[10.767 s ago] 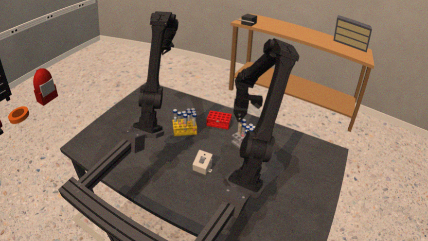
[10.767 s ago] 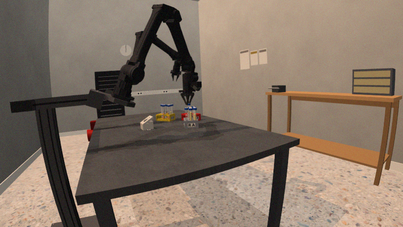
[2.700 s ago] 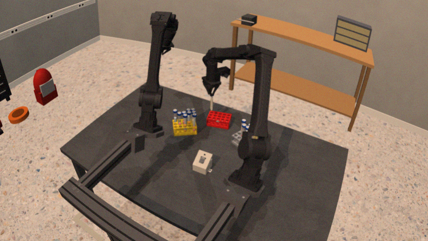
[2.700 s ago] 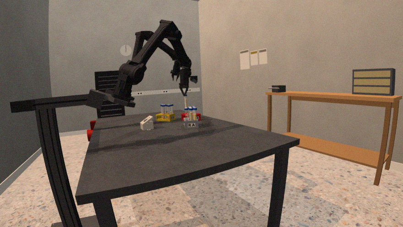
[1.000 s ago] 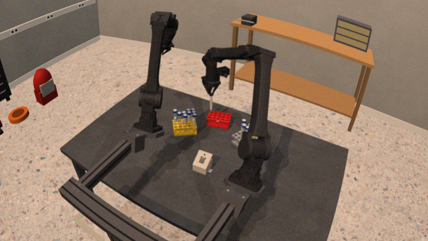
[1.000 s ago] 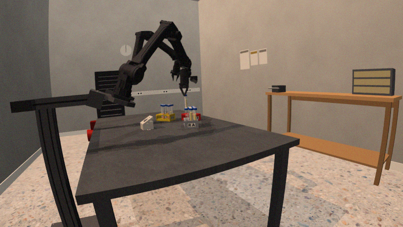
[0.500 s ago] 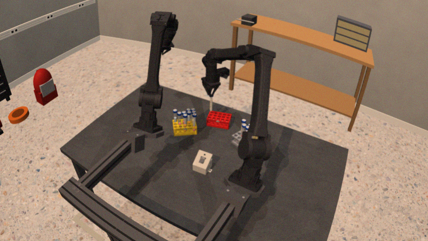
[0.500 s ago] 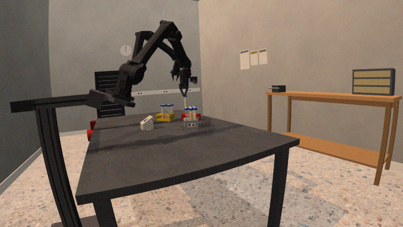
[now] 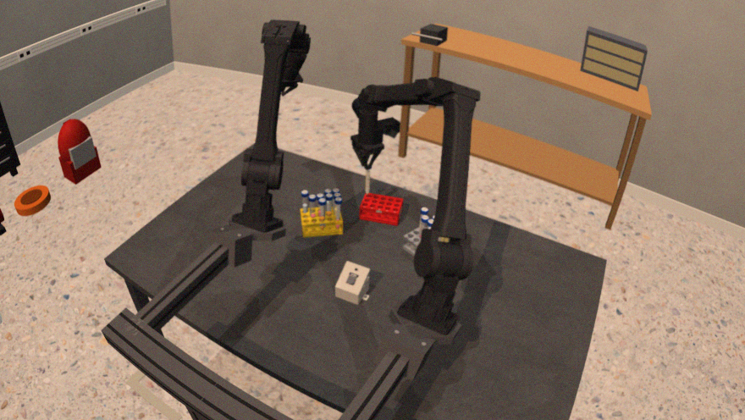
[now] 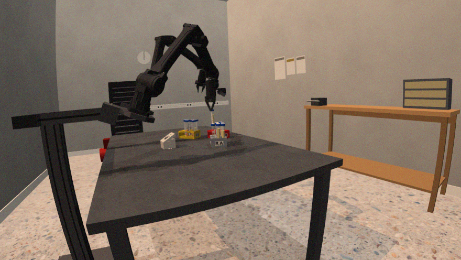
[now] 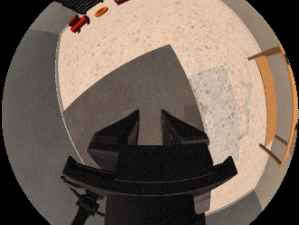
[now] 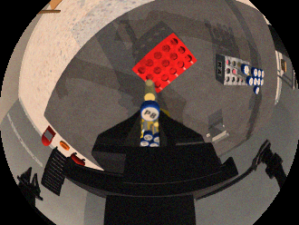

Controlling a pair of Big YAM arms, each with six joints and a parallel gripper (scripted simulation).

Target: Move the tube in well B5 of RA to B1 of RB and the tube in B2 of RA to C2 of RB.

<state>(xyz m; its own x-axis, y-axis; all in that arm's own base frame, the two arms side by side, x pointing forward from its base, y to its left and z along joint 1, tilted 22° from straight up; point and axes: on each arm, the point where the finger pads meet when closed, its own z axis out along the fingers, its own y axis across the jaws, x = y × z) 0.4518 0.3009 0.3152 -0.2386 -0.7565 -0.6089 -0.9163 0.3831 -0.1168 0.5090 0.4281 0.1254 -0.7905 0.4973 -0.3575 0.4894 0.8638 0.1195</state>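
Right now my right hand is 3 cm short of the red rack, 5 cm to the left of it and 16 cm above it.
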